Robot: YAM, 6 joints.
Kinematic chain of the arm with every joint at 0, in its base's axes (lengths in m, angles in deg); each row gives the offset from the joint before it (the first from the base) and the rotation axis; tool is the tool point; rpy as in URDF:
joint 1: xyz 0 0 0.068 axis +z
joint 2: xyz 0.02 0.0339 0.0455 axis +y
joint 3: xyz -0.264 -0.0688 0 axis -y
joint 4: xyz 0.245 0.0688 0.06 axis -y
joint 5: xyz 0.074 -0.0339 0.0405 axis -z
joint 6: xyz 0.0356 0 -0.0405 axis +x
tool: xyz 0 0 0 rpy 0 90 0
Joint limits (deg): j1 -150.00..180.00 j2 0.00..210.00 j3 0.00..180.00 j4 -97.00..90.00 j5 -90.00..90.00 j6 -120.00..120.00
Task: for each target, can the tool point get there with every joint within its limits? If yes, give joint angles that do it. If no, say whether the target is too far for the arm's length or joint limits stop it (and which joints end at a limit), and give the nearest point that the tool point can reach.
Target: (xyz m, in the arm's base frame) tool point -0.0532 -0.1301 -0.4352
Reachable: no: joint limits stop it (at a limit: joint 2) | nearest point -0.0597 -0.1461 -0.3688 | short by 0.069 m
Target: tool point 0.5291 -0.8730 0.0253
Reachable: no: too far | nearest point 0.3335 -0.5503 0.0586 | short by 0.379 m
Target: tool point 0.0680 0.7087 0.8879
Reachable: no: too far | nearest point 0.0417 0.4350 0.5802 | short by 0.413 m
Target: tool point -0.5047 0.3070 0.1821
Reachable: yes | joints 150.53 163.67 165.45 -46.44 32.11 4.54
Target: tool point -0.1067 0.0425 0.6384
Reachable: yes | joints -24.38 40.99 112.28 -4.34 8.67 -82.83
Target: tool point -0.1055 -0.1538 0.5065
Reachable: yes | joints -122.36 62.75 62.19 68.06 10.94 -5.11
